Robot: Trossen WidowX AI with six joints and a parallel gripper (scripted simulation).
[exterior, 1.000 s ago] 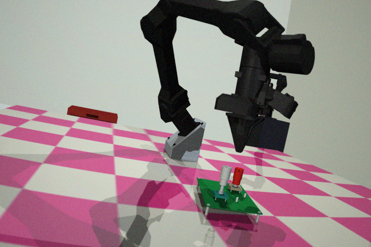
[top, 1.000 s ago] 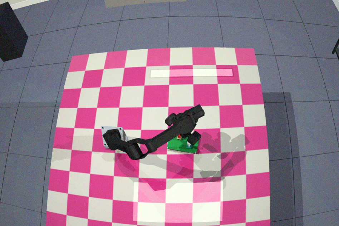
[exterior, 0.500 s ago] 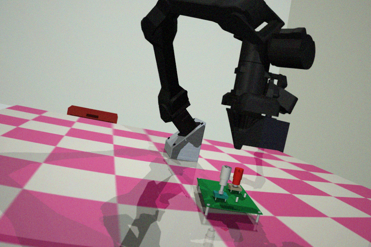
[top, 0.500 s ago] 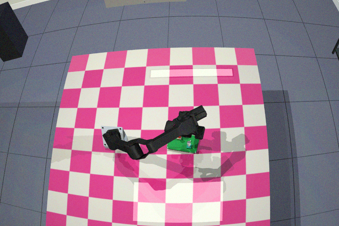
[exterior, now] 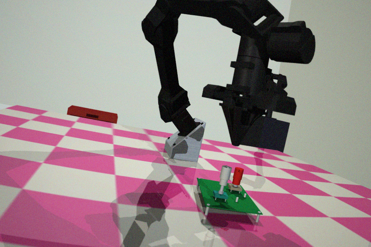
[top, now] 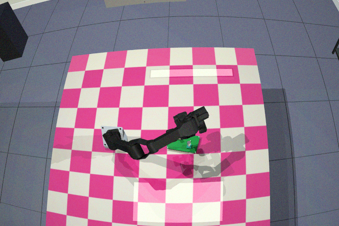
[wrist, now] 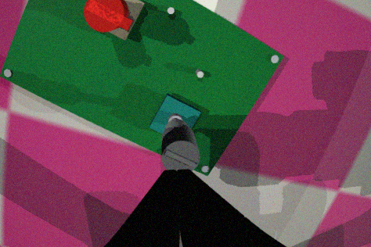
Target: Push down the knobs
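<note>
Now: gripper tip 50 mm above the white knob, 10 mm to the left of it and 10 mm short of it. From my gripper tip the other things lie so: red knob (70 mm below, 50 mm to the left, 40 mm behind).
</note>
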